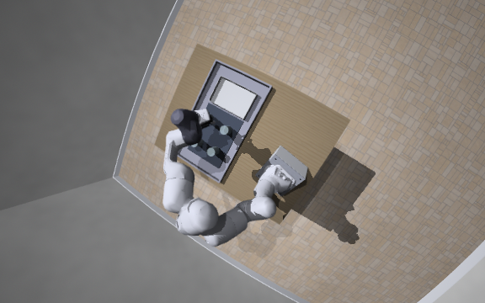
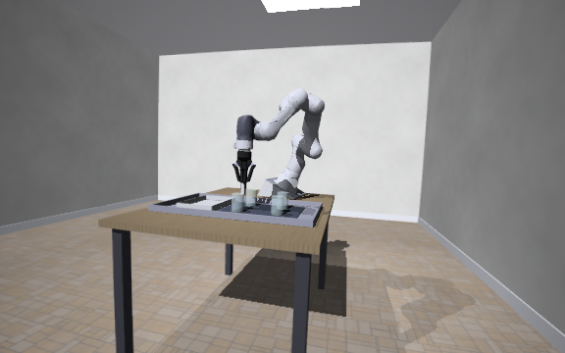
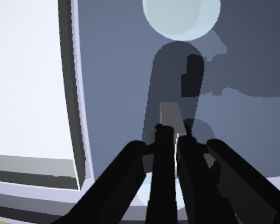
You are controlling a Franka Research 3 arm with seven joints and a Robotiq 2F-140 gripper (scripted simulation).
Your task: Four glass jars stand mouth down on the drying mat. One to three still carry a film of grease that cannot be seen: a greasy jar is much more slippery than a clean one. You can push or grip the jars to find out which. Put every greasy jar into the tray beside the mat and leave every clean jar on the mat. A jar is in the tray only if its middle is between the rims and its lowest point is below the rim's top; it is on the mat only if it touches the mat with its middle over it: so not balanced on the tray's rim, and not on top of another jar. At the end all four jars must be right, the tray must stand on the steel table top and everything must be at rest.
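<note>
Right now the dark drying mat is 30 mm behind my hand, 100 mm to the left of it and 110 mm below it. Round my hand: white tray (220 mm to the right, 100 mm below).
</note>
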